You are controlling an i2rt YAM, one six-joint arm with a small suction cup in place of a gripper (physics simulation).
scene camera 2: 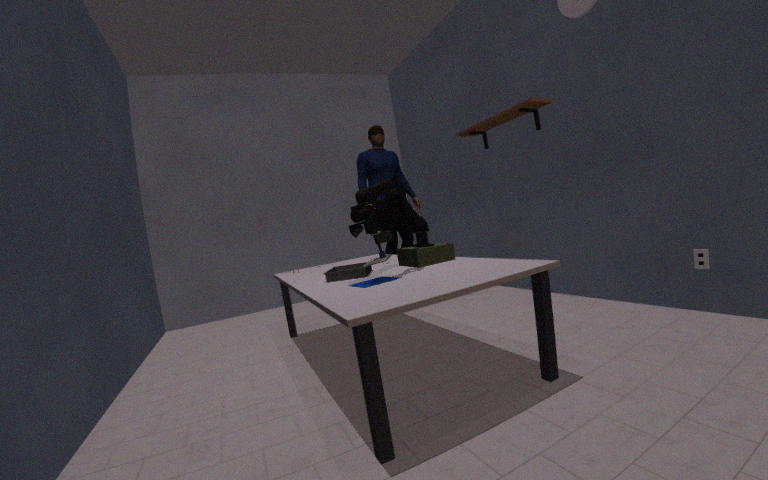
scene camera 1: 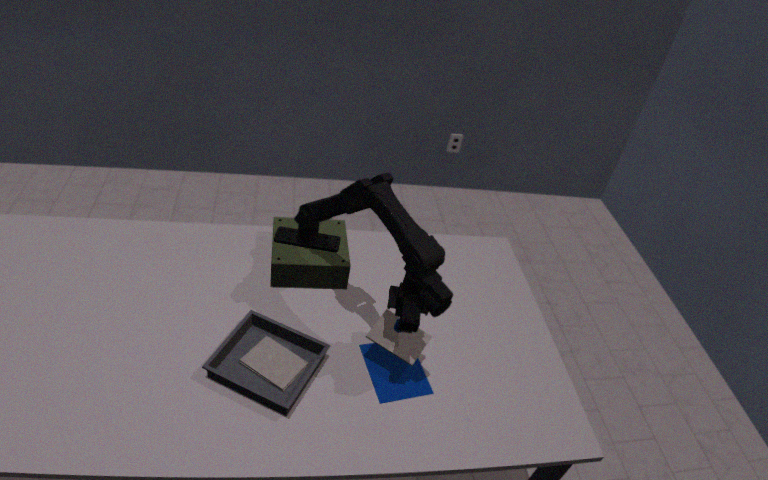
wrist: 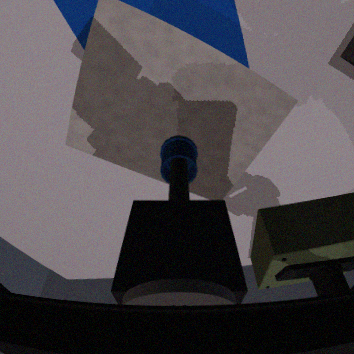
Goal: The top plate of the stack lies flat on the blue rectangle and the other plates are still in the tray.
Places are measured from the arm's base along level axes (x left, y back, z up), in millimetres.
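Where they show: hand, tool point: (scene camera 2: 383, 259) (scene camera 1: 398, 329) (wrist: 178, 146); arm's base, link origin: (scene camera 2: 422, 246) (scene camera 1: 307, 240) (wrist: 322, 265).
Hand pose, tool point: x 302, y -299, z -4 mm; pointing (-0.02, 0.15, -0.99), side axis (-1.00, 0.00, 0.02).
Each offset is from my tool point to the top centre of the thing. "spot": to the spot under its first point.
My gripper (scene camera 1: 399, 326) (scene camera 2: 382, 255) (wrist: 178, 150), a small blue suction cup, is on the top face of a beige square plate {dx +3, dy -27, dz +19 mm} (scene camera 1: 390, 339) (scene camera 2: 373, 262) (wrist: 130, 100), near one edge, and holds it above the table. The plate hangs over the back part of the blue rectangle {spot: dx +35, dy -129, dz -90 mm} (scene camera 1: 402, 390) (scene camera 2: 372, 281) (wrist: 220, 30) and reaches past its back edge. It is turned relative to the rectangle, and its shadow falls there. The grey tray {dx -325, dy -127, dz -40 mm} (scene camera 1: 246, 391) (scene camera 2: 346, 274) holds a beige plate {dx -310, dy -114, dz -76 mm} (scene camera 1: 274, 362) lying flat; how many are stacked there cannot be told. The tray's inside is hidden in scene camera 2.
The arm stands on a green block (scene camera 1: 308, 275) (scene camera 2: 427, 255) (wrist: 265, 240) behind the tray and the blue rectangle. A person in a blue top (scene camera 2: 379, 166) stands beyond the table, behind the arm. A wooden shelf (scene camera 2: 504, 117) is on the wall.
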